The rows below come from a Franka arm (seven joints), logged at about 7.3 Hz.
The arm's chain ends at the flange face. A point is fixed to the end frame.
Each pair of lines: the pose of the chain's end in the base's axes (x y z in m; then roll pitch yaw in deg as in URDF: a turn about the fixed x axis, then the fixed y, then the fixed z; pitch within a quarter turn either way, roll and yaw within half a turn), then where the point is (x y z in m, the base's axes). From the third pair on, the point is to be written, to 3 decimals.
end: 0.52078 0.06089 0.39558 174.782 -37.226 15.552
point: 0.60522 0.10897 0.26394
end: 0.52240 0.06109 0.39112 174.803 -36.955 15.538
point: 0.60623 0.10904 0.25905
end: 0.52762 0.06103 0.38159 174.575 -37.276 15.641
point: 0.612 0.109 0.250
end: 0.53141 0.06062 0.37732 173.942 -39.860 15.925
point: 0.622 0.109 0.250
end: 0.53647 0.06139 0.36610 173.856 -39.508 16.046
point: 0.626 0.109 0.238
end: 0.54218 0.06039 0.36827 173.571 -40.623 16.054
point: 0.635 0.108 0.242
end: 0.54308 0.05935 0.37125 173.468 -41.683 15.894
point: 0.638 0.107 0.247
